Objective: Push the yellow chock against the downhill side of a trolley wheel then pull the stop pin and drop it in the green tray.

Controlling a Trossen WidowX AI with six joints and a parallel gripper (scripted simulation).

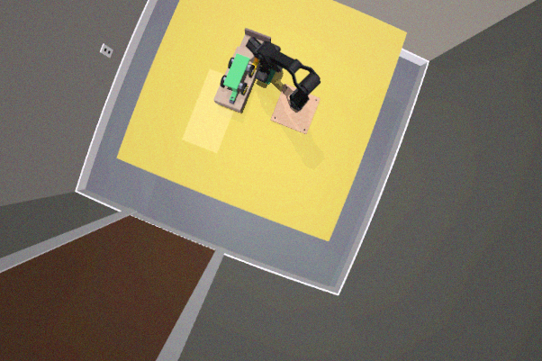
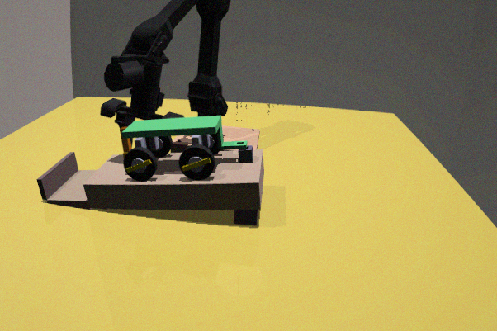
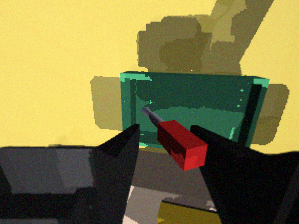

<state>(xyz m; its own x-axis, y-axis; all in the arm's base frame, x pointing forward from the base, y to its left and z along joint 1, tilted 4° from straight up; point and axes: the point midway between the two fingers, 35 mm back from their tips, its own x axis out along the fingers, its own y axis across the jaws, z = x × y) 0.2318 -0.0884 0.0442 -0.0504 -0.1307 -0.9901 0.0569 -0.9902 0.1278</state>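
My gripper tip is 2 cm to the right of the green tray and 6 cm above it. Also, from my gripper tip: red-headed stop pin right at my gripper tip; then yellow chock 6 cm ahead, 3 cm to the left, 3 cm above; then brown ramp 11 cm ahead, 13 cm to the left.
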